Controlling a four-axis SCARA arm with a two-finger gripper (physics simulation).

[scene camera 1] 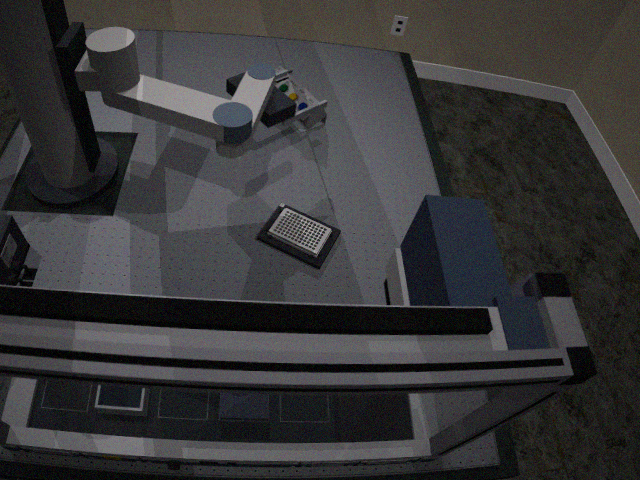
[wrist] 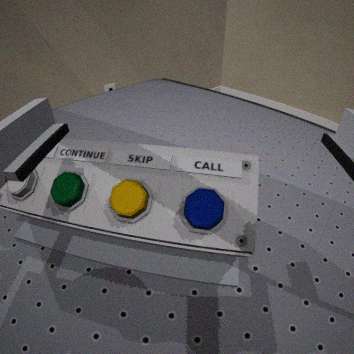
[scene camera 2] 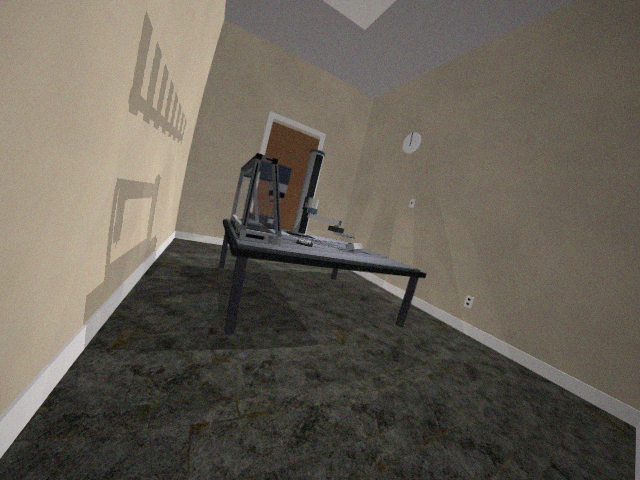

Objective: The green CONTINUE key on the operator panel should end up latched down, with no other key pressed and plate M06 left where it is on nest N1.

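Places are measured from the arm's base along level axes (x up, y back, z right), in centimetres.
Pixels of known places: gripper, fingertip midpoint: [scene camera 1: 305, 87] [wrist: 194, 112] [scene camera 2: 352, 237]; arm's base, origin of the base link: [scene camera 1: 73, 172] [scene camera 2: 298, 235].
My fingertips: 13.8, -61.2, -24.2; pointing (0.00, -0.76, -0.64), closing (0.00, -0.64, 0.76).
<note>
For each thing: its middle in the pictures, then the offset to it from my fingertips, as dx, dy, dz. "*": a spot on its surface instead.
- operator panel, body centre: [wrist: 114, 194] [scene camera 1: 293, 97] [scene camera 2: 354, 247] -8.3, +2.4, -6.3
- white key, body centre: [wrist: 21, 181] -6.1, +8.4, -11.3
- yellow SKIP key, body centre: [wrist: 129, 199] [scene camera 1: 293, 97] -6.1, +2.8, -3.0
- blue CALL key, body centre: [wrist: 203, 208] [scene camera 1: 303, 107] -6.1, +0.0, +1.1
- white plate, body centre: [scene camera 1: 300, 231] -10.6, +0.9, +42.2
- dark nest, surface spot: [scene camera 1: 316, 262] * -11.3, -2.8, +50.1
- blue box-shaped unit, surface spot: [scene camera 1: 454, 248] * +36.3, -10.7, +78.6
The operator panel [scene camera 1: 317, 109] [wrist: 165, 212] [scene camera 2: 354, 247] stands on the table. Its green CONTINUE key [scene camera 1: 283, 87] [wrist: 68, 189] lies between a white key [wrist: 21, 186] and the yellow SKIP key [scene camera 1: 293, 96] [wrist: 129, 198]; the blue CALL key [scene camera 1: 302, 105] [wrist: 204, 208] is at the right end in the wrist view. I cannot tell any key's latch state. My gripper [wrist: 194, 112] is open and empty; its left finger partly covers the white key and its label in the wrist view. A white plate [scene camera 1: 299, 230] lies on a dark nest [scene camera 1: 316, 262], apart from the gripper.
The arm's links [scene camera 1: 180, 102] reach from the column [scene camera 1: 49, 103] over the table to the panel, partly hiding it in scene camera 1. A blue box-shaped unit [scene camera 1: 454, 248] and a framed structure [scene camera 1: 258, 341] stand on the other side of the plate.
</note>
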